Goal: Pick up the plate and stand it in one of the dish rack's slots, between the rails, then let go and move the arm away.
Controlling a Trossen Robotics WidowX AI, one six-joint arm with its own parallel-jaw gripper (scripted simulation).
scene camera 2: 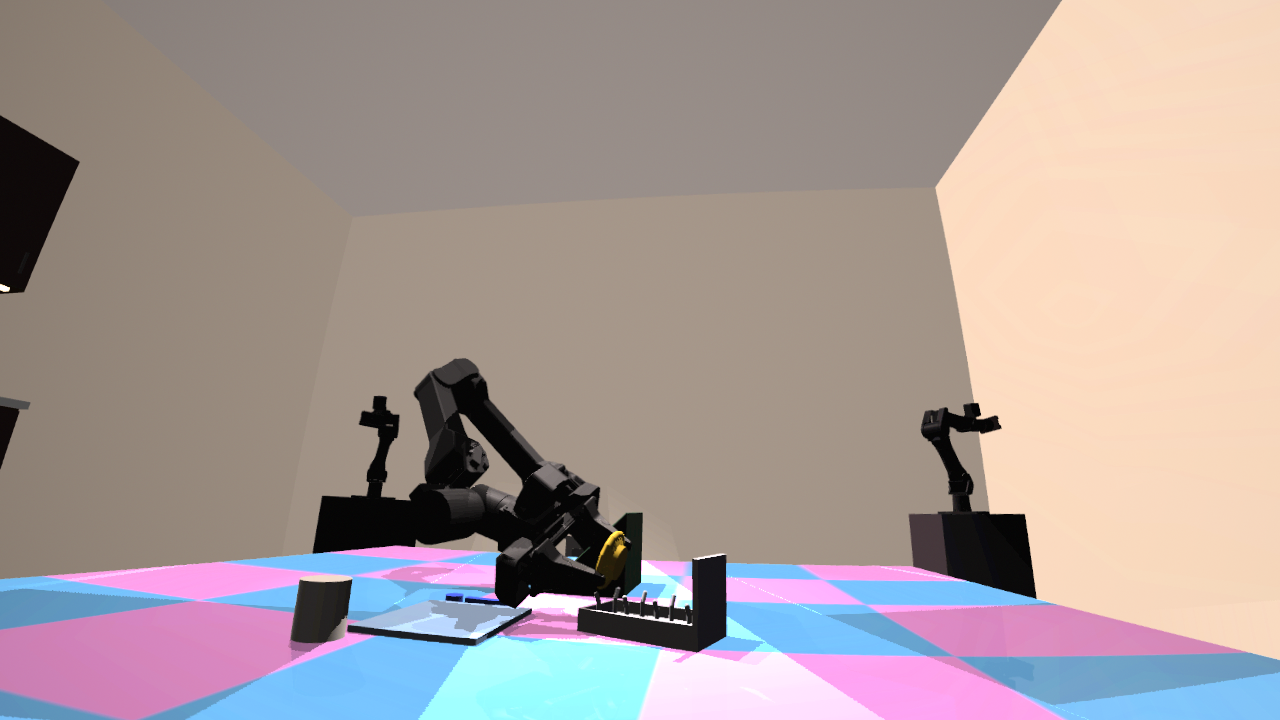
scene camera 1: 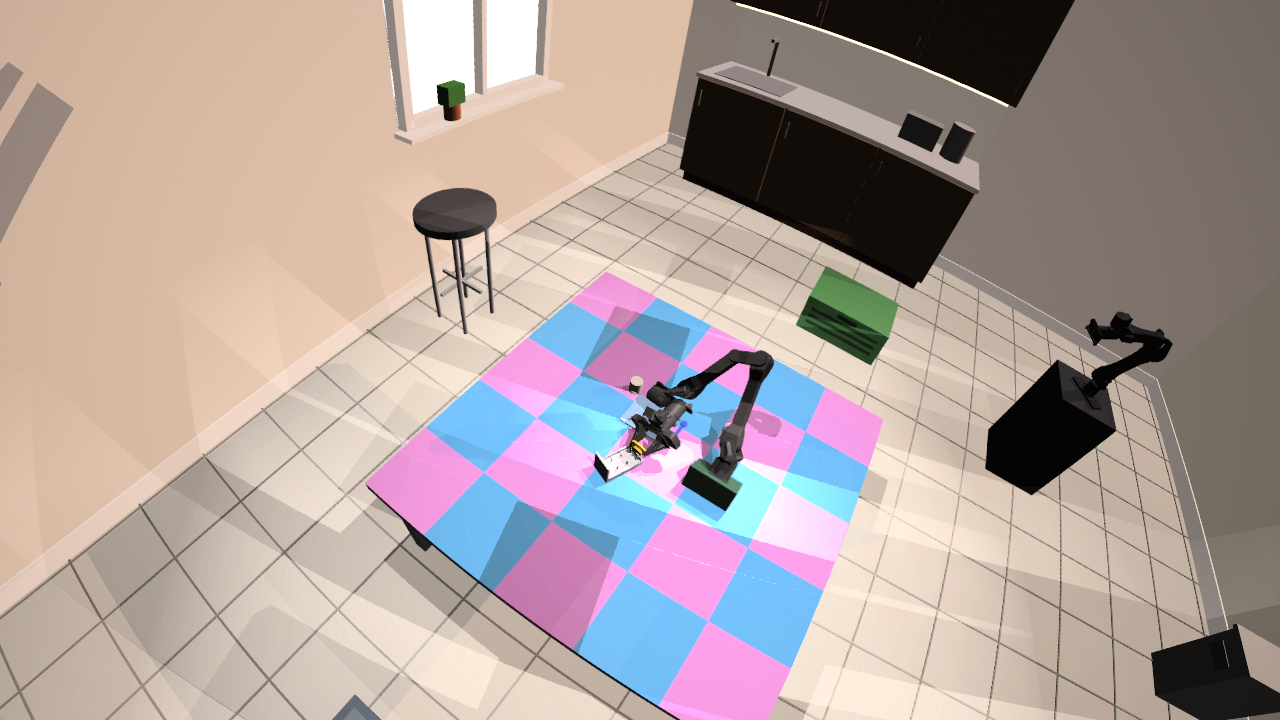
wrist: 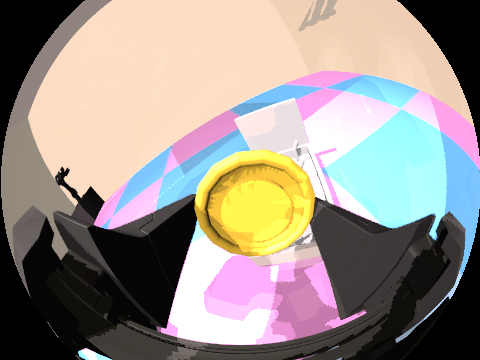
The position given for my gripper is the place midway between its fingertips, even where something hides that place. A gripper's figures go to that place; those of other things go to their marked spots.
Labels:
My gripper (wrist: 255, 203): 10 cm from the lens. A yellow plate (wrist: 254, 203) is 8 cm from the lens. A dish rack (wrist: 279, 128) is 20 cm from the lens. The marked spots on the yellow plate and the dish rack are 13 cm apart.

